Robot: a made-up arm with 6 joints.
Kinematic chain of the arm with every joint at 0, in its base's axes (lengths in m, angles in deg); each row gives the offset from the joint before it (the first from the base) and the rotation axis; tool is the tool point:
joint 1: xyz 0 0 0.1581 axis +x
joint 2: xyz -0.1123 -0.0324 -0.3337 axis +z
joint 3: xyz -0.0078 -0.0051 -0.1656 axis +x
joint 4: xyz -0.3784 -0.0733 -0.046 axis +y
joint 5: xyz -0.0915 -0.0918 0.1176 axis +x
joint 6: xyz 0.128 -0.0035 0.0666 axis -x
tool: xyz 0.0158 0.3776 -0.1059
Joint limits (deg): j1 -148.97..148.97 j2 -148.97..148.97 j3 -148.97..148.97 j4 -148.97..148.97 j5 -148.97..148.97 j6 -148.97..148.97
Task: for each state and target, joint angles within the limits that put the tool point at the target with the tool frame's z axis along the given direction. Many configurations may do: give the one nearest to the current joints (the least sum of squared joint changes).
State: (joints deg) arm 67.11 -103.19 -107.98 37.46 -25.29 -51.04
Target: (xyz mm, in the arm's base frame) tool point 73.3 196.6 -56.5 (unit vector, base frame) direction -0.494 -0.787 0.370
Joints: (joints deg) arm 52.99 -65.19 -60.36 53.29 17.10 -76.14
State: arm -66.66 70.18 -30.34 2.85 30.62 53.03
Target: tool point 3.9 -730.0 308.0 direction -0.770 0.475 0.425
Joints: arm -73.66 112.23 -30.82 2.35 34.30 58.29
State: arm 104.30 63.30 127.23 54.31 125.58 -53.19
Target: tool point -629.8 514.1 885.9 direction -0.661 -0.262 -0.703
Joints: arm 144.48 56.00 144.83 32.17 129.53 -53.82
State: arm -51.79 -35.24 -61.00 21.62 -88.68 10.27
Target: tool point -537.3 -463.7 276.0 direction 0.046 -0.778 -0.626
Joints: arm -64.51 -13.24 -69.90 4.02 -90.41 6.13
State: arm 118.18 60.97 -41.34 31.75 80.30 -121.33
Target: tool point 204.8 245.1 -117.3 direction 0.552 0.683 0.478
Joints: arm 136.65 87.04 -53.06 8.47 76.05 -122.37
